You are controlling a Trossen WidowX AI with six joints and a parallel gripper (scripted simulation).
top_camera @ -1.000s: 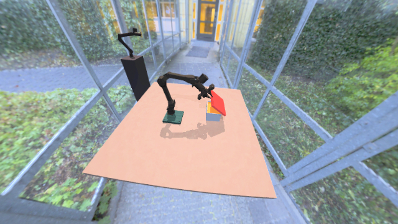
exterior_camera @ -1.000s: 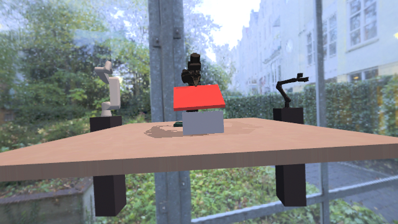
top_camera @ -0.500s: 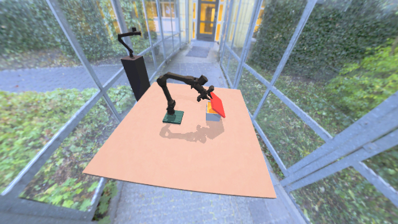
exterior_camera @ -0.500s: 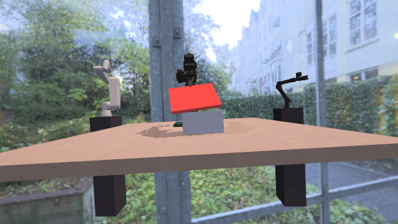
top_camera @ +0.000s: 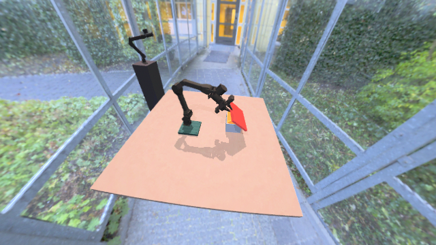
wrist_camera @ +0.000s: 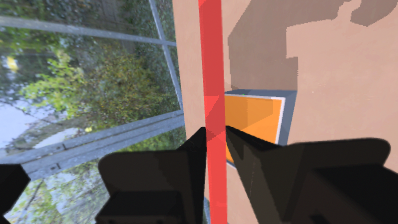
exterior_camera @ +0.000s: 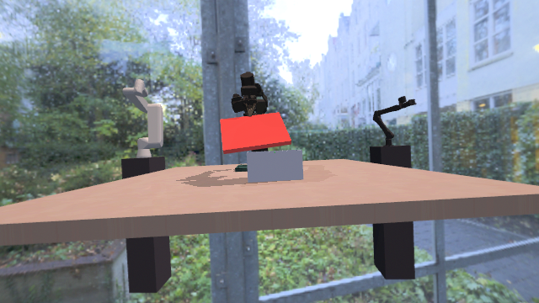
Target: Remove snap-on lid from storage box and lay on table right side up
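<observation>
Now: the red lid 60 mm ahead of my gripper tip, 50 mm below it and 20 mm to the left of it. The rest, counted from my gripper tip: grey storage box (180 mm below, 90 mm to the left, 30 mm ahead).
</observation>
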